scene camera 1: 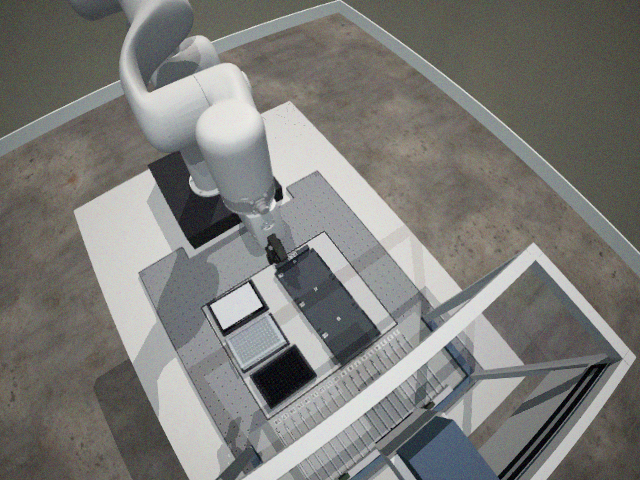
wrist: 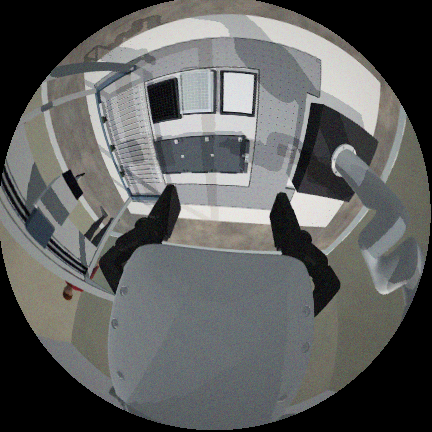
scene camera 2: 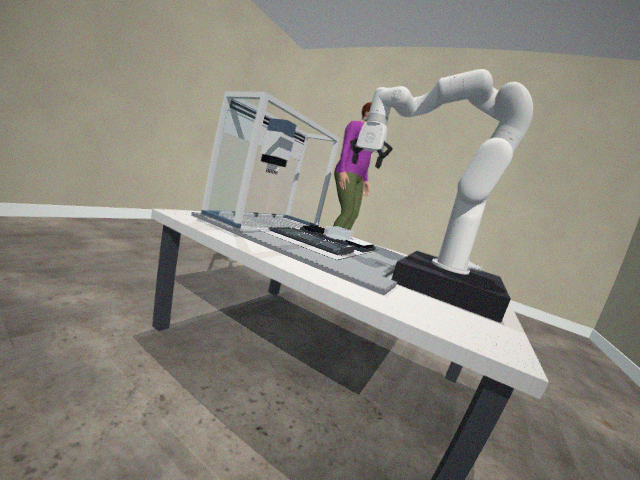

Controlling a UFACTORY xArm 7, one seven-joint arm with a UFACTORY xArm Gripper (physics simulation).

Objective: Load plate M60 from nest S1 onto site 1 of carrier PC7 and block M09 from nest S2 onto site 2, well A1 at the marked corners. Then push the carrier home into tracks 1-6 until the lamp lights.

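Seen in the pictures: gripper, fingertip midpoint: (scene camera 1: 263, 239) (wrist: 225, 199) (scene camera 2: 365, 165); arm's base, link origin: (scene camera 1: 210, 180) (wrist: 342, 159) (scene camera 2: 450, 267).
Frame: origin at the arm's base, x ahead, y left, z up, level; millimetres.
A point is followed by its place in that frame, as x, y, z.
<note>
My gripper (scene camera 1: 277, 253) (scene camera 2: 367, 163) @[394, -51, 271] (wrist: 225, 199) @[394, -51, 271] is open and empty, high above the table; in scene camera 1 it overlaps the carrier's near end. The dark grey carrier (scene camera 1: 338, 302) @[532, 48, -49] (scene camera 2: 307, 239) @[511, 48, -52] (wrist: 195, 162) @[524, 51, -50] lies flat with small pale corner markers and bears no plate. Beside it, three nests stand in a row: a white-topped piece (scene camera 1: 236, 305) @[361, -166, -34] (wrist: 238, 93) @[360, -161, -34] in a black nest, a pale wellplate (scene camera 1: 256, 341) @[471, -183, -29] (scene camera 2: 338, 233) @[452, -118, -20] (wrist: 196, 91) @[469, -183, -30] in the middle, and a black block (scene camera 1: 283, 376) @[582, -187, -35] (wrist: 163, 99) @[570, -188, -35] nearest the tracks (scene camera 1: 356, 361) @[678, -23, -60] (wrist: 127, 135) @[770, -118, -60]. Labels and the lamp are unreadable.
A white-framed enclosure (scene camera 1: 403, 361) @[692, -56, 420] (scene camera 2: 253, 160) @[719, 195, 185] stands over the tracks, with a blue-topped head (scene camera 1: 439, 449) @[795, -93, 400] (scene camera 2: 281, 126) @[808, -59, 368] hanging inside. The arm's black base (scene camera 2: 449, 289) @[-1, 175, -34] (wrist: 325, 130) @[108, -83, 0] stands at the opposite end. A person in purple (scene camera 2: 348, 155) appears behind the table.
</note>
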